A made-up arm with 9 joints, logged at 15 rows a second.
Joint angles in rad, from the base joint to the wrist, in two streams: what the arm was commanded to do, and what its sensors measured. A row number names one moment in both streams.
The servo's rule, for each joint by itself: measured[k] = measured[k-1] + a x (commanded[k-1-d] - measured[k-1]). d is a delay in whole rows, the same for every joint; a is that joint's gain. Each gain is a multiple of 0.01, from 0.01 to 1. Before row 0 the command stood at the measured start. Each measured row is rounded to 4 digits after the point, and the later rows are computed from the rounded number. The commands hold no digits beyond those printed.
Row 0, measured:
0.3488 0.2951 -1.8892 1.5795 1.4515 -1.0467 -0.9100 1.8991 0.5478
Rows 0 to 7, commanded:
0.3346 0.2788 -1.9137 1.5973 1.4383 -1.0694 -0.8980 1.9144 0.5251
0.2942 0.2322 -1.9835 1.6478 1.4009 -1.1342 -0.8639 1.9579 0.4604
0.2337 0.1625 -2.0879 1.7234 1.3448 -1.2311 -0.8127 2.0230 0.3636
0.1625 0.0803 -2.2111 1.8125 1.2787 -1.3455 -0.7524 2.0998 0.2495
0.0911 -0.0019 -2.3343 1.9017 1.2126 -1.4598 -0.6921 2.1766 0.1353
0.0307 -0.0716 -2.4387 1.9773 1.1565 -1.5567 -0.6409 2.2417 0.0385
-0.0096 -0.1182 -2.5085 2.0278 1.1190 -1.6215 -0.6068 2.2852 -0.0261
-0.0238 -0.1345 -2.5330 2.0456 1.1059 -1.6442 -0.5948 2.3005 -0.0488
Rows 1 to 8, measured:
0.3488 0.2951 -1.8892 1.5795 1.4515 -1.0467 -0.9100 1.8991 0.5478
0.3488 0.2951 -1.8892 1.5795 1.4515 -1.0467 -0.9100 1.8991 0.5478
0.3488 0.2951 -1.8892 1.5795 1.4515 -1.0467 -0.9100 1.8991 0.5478
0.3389 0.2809 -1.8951 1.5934 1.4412 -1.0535 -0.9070 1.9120 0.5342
0.3076 0.2385 -1.9163 1.6358 1.4098 -1.0777 -0.8962 1.9506 0.4899
0.2559 0.1724 -1.9575 1.7041 1.3591 -1.1237 -0.8753 2.0114 0.4141
0.1905 0.0923 -2.0184 1.7887 1.2964 -1.1902 -0.8446 2.0857 0.3153
0.1209 0.0103 -2.0942 1.8768 1.2310 -1.2711 -0.8065 2.1621 0.2073
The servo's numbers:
d 3
a 0.70 0.87 0.24 0.78 0.78 0.30 0.25 0.84 0.60

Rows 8 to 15, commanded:
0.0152 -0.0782 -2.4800 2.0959 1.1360 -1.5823 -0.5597 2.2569 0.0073
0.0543 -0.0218 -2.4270 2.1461 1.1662 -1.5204 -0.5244 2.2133 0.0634
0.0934 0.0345 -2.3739 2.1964 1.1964 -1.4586 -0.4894 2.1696 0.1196
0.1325 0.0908 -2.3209 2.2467 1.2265 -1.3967 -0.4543 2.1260 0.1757
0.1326 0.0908 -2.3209 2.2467 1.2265 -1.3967 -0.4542 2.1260 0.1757
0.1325 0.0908 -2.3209 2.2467 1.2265 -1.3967 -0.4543 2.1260 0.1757
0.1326 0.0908 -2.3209 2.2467 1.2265 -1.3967 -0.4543 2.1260 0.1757
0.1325 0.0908 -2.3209 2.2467 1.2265 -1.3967 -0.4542 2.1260 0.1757
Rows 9 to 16, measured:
0.0578 -0.0610 -2.1769 1.9552 1.1729 -1.3568 -0.7651 2.2290 0.1060
0.0106 -0.1108 -2.2565 2.0118 1.1309 -1.4362 -0.7255 2.2762 0.0267
-0.0135 -0.1314 -2.3229 2.0382 1.1114 -1.4986 -0.6928 2.2966 -0.0186
0.0066 -0.0851 -2.3606 2.0832 1.1306 -1.5237 -0.6595 2.2633 -0.0031
0.0400 -0.0300 -2.3765 2.1323 1.1584 -1.5227 -0.6257 2.2213 0.0368
0.0774 0.0261 -2.3759 2.1823 1.1880 -1.5035 -0.5916 2.1779 0.0865
0.1160 0.0824 -2.3627 2.2325 1.2180 -1.4715 -0.5573 2.1343 0.1400
0.1276 0.0897 -2.3527 2.2436 1.2246 -1.4491 -0.5315 2.1273 0.1614

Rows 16 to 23, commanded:
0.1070 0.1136 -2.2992 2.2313 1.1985 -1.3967 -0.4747 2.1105 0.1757
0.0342 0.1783 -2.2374 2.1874 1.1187 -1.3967 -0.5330 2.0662 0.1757
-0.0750 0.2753 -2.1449 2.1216 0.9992 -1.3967 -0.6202 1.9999 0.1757
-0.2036 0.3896 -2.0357 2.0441 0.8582 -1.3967 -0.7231 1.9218 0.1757
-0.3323 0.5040 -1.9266 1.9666 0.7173 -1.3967 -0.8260 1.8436 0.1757
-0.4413 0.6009 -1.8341 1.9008 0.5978 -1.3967 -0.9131 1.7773 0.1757
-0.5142 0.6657 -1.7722 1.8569 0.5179 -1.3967 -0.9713 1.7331 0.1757
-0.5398 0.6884 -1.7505 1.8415 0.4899 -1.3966 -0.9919 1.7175 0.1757
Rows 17 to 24, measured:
0.1310 0.0907 -2.3451 2.2460 1.2261 -1.4334 -0.5122 2.1262 0.1700
0.1321 0.0908 -2.3393 2.2465 1.2264 -1.4224 -0.4977 2.1260 0.1734
0.1324 0.0908 -2.3349 2.2467 1.2265 -1.4147 -0.4868 2.1260 0.1748
0.1146 0.1106 -2.3263 2.2347 1.2047 -1.4093 -0.4838 2.1130 0.1753
0.0583 0.1695 -2.3050 2.1978 1.1376 -1.4055 -0.4961 2.0737 0.1755
-0.0350 0.2615 -2.2666 2.1384 1.0296 -1.4029 -0.5271 2.0117 0.1756
-0.1530 0.3729 -2.2112 2.0648 0.8959 -1.4010 -0.5761 1.9362 0.1757
-0.2785 0.4870 -2.1429 1.9882 0.7566 -1.3997 -0.6386 1.8584 0.1757

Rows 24 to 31, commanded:
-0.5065 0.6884 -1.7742 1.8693 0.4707 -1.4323 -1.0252 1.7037 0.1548
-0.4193 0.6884 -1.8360 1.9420 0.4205 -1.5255 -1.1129 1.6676 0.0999
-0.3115 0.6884 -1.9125 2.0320 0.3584 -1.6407 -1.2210 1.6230 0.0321
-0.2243 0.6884 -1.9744 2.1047 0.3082 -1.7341 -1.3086 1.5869 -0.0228
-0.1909 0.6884 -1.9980 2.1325 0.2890 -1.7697 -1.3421 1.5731 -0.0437
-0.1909 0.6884 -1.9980 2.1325 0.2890 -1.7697 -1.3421 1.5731 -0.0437
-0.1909 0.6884 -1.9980 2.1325 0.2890 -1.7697 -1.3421 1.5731 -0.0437
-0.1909 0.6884 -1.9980 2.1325 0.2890 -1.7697 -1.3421 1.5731 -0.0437
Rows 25 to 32, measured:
-0.3925 0.5861 -2.0688 1.9200 0.6327 -1.3988 -0.7072 1.7903 0.1757
-0.4777 0.6554 -1.9976 1.8708 0.5432 -1.3982 -0.7732 1.7423 0.1757
-0.5212 0.6841 -1.9383 1.8479 0.5016 -1.3977 -0.8279 1.7215 0.1757
-0.5109 0.6878 -1.8989 1.8646 0.4775 -1.4081 -0.8772 1.7065 0.1632
-0.4468 0.6883 -1.8838 1.9250 0.4330 -1.4433 -0.9361 1.6738 0.1252
-0.3521 0.6884 -1.8907 2.0085 0.3748 -1.5025 -1.0073 1.6311 0.0693
-0.2626 0.6884 -1.9108 2.0835 0.3229 -1.5720 -1.0826 1.5940 0.0140
-0.2124 0.6884 -1.9317 2.1217 0.2965 -1.6313 -1.1475 1.5764 -0.0206

